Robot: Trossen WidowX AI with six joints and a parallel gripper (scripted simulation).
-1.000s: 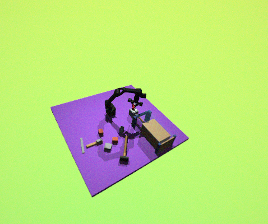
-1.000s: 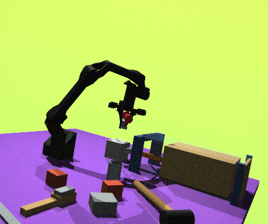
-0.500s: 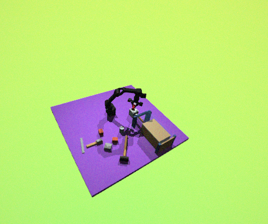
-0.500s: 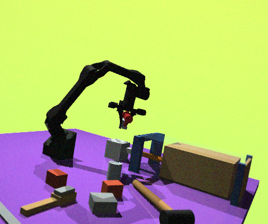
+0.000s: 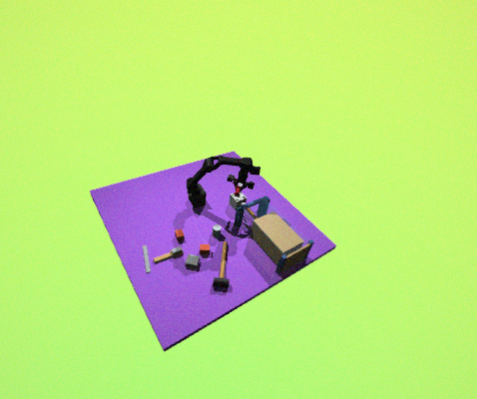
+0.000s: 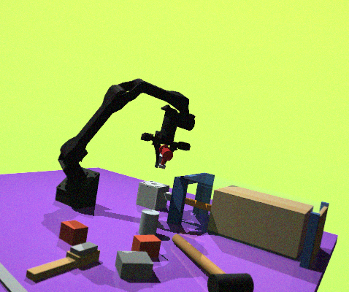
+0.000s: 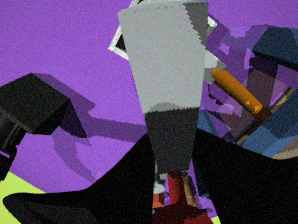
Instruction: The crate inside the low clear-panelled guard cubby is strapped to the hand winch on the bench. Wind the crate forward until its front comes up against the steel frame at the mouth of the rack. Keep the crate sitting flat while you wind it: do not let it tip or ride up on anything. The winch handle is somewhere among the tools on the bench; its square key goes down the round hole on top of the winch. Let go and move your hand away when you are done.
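Right now the winch handle is 2 cm above my gripper tip. Round my gripper tip: red knob 3 cm ahead, 3 cm to the right, 4 cm above; grey winch 5 cm behind, 4 cm to the left, 15 cm below; grey block 26 cm ahead, 49 cm to the right, 16 cm below.
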